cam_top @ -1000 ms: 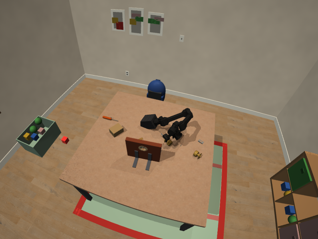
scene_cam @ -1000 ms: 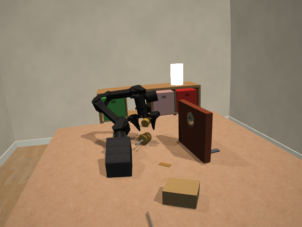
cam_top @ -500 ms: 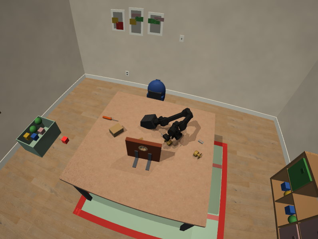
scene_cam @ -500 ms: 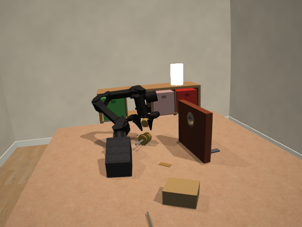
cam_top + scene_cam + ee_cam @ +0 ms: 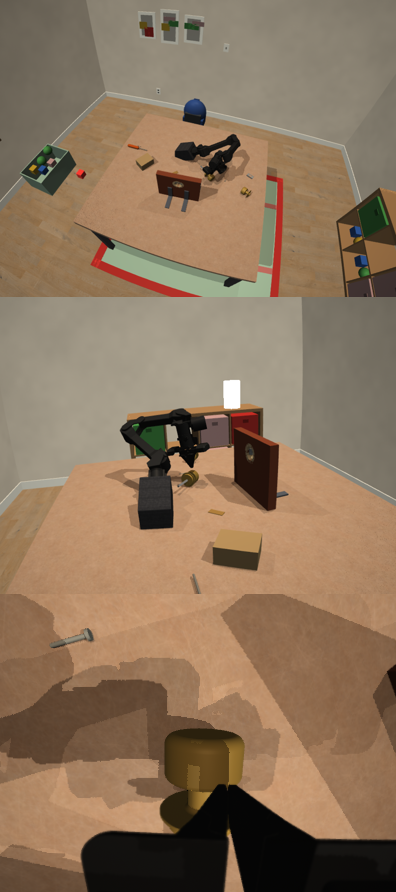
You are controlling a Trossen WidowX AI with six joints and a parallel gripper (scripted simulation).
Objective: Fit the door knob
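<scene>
Right now the dark red wooden door panel is 240 mm ahead of my hand, 170 mm to the right of it and 40 mm above it. Round my hand: tan box: 80 mm ahead, 550 mm to the right, 80 mm below; flat plate: 70 mm ahead, 290 mm to the right, 110 mm below; grey piece: 160 mm behind, 290 mm to the left, 110 mm below.
</scene>
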